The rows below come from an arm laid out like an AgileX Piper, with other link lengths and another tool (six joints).
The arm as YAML. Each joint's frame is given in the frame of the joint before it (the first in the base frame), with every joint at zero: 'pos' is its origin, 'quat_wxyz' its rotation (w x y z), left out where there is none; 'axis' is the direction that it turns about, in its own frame. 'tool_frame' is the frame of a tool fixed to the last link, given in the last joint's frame.
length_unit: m
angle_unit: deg
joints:
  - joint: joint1
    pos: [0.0, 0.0, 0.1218]
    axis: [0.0, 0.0, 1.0]
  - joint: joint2
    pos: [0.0, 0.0, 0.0]
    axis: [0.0, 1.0, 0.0]
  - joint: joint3
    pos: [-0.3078, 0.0, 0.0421]
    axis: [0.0, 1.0, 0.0]
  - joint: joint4
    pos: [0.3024, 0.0, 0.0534]
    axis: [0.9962, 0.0, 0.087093]
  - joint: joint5
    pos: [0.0, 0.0, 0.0]
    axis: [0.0, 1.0, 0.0]
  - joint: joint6
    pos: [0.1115, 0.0, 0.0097]
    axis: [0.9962, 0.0, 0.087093]
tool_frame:
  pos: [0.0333, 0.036, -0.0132]
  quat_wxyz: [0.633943, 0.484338, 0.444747, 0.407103]
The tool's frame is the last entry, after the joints.
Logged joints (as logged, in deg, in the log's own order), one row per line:
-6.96 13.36 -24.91 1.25 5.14 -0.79
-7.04 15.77 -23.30 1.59 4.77 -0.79
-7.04 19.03 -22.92 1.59 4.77 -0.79
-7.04 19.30 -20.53 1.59 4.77 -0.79
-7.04 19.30 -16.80 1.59 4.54 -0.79
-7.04 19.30 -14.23 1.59 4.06 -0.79
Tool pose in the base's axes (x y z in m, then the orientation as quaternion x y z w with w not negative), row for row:
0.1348 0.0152 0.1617 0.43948 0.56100 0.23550 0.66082
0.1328 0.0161 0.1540 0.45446 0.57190 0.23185 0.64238
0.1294 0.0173 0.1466 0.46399 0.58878 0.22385 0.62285
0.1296 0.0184 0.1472 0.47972 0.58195 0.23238 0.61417
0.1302 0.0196 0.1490 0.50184 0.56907 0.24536 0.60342
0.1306 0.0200 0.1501 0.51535 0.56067 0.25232 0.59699
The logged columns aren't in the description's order. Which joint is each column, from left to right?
Columns, left to right: joint1, joint5, joint6, joint3, joint4, joint2.
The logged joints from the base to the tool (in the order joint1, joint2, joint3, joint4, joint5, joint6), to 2 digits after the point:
-6.96 -0.79 1.25 5.14 13.36 -24.91
-7.04 -0.79 1.59 4.77 15.77 -23.30
-7.04 -0.79 1.59 4.77 19.03 -22.92
-7.04 -0.79 1.59 4.77 19.30 -20.53
-7.04 -0.79 1.59 4.54 19.30 -16.80
-7.04 -0.79 1.59 4.06 19.30 -14.23

